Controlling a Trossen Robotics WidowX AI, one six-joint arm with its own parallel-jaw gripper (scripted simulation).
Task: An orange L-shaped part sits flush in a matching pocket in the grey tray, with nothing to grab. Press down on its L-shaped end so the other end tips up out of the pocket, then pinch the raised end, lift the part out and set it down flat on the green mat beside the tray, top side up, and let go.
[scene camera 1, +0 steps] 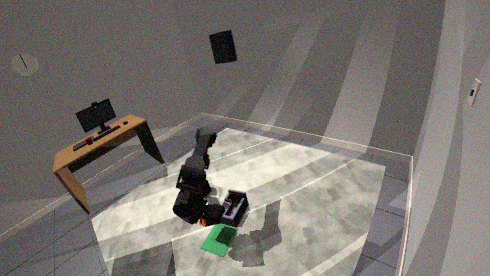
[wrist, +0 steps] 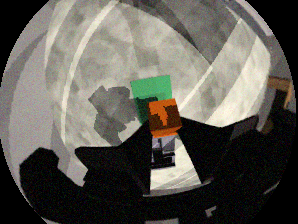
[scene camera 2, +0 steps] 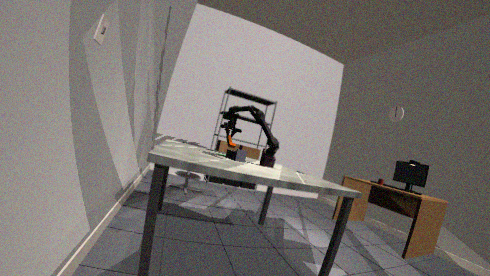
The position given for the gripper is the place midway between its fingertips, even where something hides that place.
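An orange L-shaped part [wrist: 164,120] is held by the gripper [wrist: 161,120].
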